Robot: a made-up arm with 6 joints. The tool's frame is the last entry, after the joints. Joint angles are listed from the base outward.
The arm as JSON. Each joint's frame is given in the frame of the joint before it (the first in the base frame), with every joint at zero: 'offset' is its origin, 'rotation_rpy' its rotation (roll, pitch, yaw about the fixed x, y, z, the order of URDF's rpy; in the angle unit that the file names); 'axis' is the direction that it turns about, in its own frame. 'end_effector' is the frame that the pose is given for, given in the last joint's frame.
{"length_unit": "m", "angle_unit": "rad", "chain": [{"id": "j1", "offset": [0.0, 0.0, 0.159], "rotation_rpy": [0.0, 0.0, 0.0], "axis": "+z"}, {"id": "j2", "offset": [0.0, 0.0, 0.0], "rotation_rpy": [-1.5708, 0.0, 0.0], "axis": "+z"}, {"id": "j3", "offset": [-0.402, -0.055, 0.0], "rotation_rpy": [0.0, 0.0, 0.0], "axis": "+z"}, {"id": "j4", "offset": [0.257, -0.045, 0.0], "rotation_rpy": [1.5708, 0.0, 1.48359], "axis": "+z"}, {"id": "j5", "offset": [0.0, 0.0, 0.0], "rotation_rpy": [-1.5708, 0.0, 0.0], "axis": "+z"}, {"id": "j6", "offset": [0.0, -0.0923, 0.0], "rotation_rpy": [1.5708, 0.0, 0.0], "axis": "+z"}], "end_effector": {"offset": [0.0, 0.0, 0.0], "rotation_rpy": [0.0, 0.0, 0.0]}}
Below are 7 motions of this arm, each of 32 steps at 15 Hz.
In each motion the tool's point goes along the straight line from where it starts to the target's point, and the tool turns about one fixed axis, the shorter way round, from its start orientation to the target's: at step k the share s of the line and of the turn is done. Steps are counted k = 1, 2, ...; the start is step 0. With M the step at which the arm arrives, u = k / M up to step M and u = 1 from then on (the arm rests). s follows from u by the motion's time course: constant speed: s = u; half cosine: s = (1 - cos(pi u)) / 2; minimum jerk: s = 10 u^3 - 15 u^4 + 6 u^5.
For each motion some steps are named. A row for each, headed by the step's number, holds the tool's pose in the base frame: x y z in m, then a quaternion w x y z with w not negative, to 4 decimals.
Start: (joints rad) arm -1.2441 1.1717 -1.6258 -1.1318 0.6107 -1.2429
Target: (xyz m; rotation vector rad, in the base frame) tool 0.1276 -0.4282 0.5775 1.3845 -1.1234 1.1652
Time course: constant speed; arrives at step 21
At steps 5, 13, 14, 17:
5: 0.0403 -0.2451 0.6888 0.3645 0.2293 -0.5971 0.6768
13: 0.0840 -0.3366 0.6332 0.4348 0.4086 -0.5421 0.5917
14: 0.0894 -0.3481 0.6262 0.4422 0.4298 -0.5334 0.5790
17: 0.1058 -0.3824 0.6053 0.4624 0.4915 -0.5047 0.5383

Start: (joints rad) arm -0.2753 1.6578 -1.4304 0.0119 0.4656 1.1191
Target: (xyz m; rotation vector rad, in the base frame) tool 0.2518 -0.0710 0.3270 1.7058 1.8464 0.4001
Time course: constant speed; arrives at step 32
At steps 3, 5, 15, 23, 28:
3: 0.3954 -0.1112 0.4730 0.4097 0.5785 0.6791 0.1904
5: 0.3855 -0.1084 0.4629 0.4020 0.5832 0.6805 0.1878
15: 0.3360 -0.0946 0.4126 0.3625 0.6056 0.6866 0.1742
23: 0.2964 -0.0835 0.3723 0.3304 0.6226 0.6904 0.1631
28: 0.2716 -0.0765 0.3471 0.3101 0.6327 0.6922 0.1560

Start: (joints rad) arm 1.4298 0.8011 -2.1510 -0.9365 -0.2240 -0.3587
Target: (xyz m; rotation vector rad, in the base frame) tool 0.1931 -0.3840 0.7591 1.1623 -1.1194 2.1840
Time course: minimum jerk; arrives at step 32
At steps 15, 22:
15: 0.0582 -0.2943 0.8028 0.7954 0.2202 -0.2844 0.4878
22: 0.1496 -0.3551 0.7732 0.4270 0.3737 -0.3850 0.7279

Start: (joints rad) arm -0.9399 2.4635 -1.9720 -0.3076 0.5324 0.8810
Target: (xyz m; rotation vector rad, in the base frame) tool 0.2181 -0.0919 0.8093 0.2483 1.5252 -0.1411
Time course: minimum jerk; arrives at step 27
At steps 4, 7, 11, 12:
4: 0.3685 -0.5226 0.2297 0.3181 0.6682 0.6612 -0.1232
7: 0.3550 -0.4838 0.2819 0.3635 0.6278 0.6777 -0.1200
11: 0.3215 -0.3880 0.4109 0.4691 0.5178 0.7070 -0.1100
12: 0.3113 -0.3586 0.4504 0.4992 0.4814 0.7125 -0.1064

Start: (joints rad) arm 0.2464 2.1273 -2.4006 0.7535 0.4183 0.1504
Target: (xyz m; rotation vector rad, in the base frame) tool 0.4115 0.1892 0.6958 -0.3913 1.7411 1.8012
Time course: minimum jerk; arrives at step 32
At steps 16, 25, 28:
16: 0.4853 0.1781 0.6420 0.4387 -0.0194 0.6846 0.5817
25: 0.4223 0.1876 0.6879 0.3200 -0.1288 0.6616 0.6658
28: 0.4139 0.1888 0.6941 0.3032 -0.1433 0.6568 0.6754

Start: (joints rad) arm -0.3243 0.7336 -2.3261 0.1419 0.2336 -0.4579
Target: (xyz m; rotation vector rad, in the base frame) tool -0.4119 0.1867 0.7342 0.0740 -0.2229 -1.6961
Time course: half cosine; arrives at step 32
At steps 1, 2, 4, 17, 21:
1: -0.2847 0.0990 0.8163 0.9466 -0.0161 0.0608 -0.3161
2: -0.2856 0.0996 0.8157 0.9455 -0.0157 0.0597 -0.3198
4: -0.2893 0.1021 0.8134 0.9408 -0.0143 0.0552 -0.3341
17: -0.3544 0.1471 0.7713 0.8183 0.0110 -0.0272 -0.5740
21: -0.3782 0.1635 0.7560 0.7565 0.0201 -0.0571 -0.6511

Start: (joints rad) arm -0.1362 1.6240 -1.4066 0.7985 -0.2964 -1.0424
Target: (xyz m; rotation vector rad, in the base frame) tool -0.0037 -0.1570 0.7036 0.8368 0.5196 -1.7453
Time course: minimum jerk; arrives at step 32
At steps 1, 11, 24, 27, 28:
1: 0.4202 -0.0771 0.5533 0.7017 0.0334 0.6781 -0.2161
11: 0.3247 -0.0951 0.5871 0.7028 0.1150 0.6037 -0.3584
24: 0.0402 -0.1487 0.6880 0.5744 0.3262 0.2784 -0.6972
27: 0.0089 -0.1546 0.6991 0.5493 0.3447 0.2359 -0.7238
28: 0.0031 -0.1557 0.7012 0.5444 0.3480 0.2279 -0.7284

